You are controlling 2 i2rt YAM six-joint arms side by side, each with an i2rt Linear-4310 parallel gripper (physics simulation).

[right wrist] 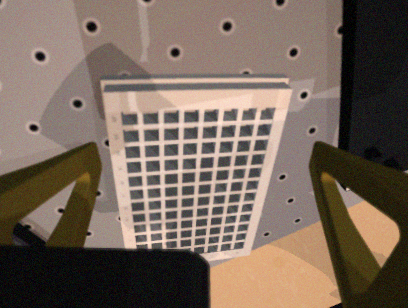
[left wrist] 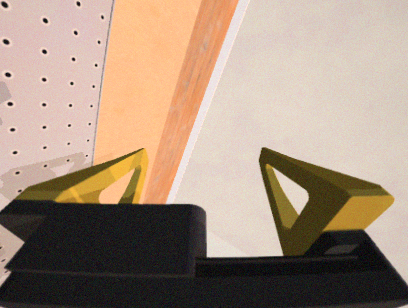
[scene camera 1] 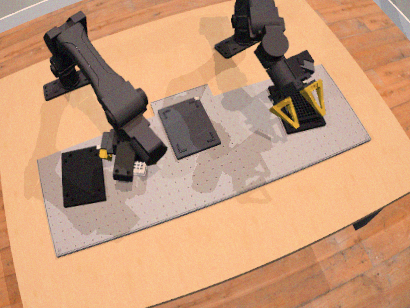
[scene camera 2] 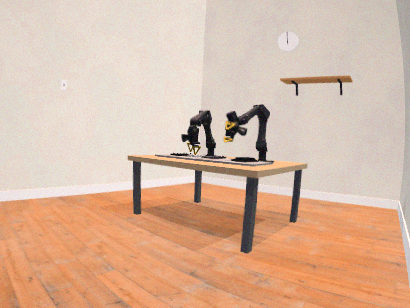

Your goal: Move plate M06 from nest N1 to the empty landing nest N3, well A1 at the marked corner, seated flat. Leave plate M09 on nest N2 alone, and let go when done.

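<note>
A white gridded plate (scene camera 1: pixel 140 168) (right wrist: pixel 191 150) lies on the perforated board between the black left nest (scene camera 1: pixel 83 176) (right wrist: pixel 380 95) and the grey middle nest (scene camera 1: pixel 189 129). My right gripper (scene camera 1: pixel 124 162) (scene camera 2: pixel 193 152) (right wrist: pixel 205 153) is open, one finger on each side of this plate, with a gap to both. The arm hides much of the plate in scene camera 1. A dark gridded plate (scene camera 1: pixel 302 107) sits on the right nest (scene camera 1: pixel 312 125). My left gripper (scene camera 1: pixel 310 121) (scene camera 2: pixel 228 133) (left wrist: pixel 203 154) is open and empty, above it. Nest and plate labels are unreadable.
The perforated board (scene camera 1: pixel 150 212) (left wrist: pixel 30 65) lies on the wooden table (scene camera 1: pixel 210 240) (scene camera 2: pixel 200 166). Both arms reach in from the table's back edge in scene camera 1. The left nest and middle nest flank the right gripper.
</note>
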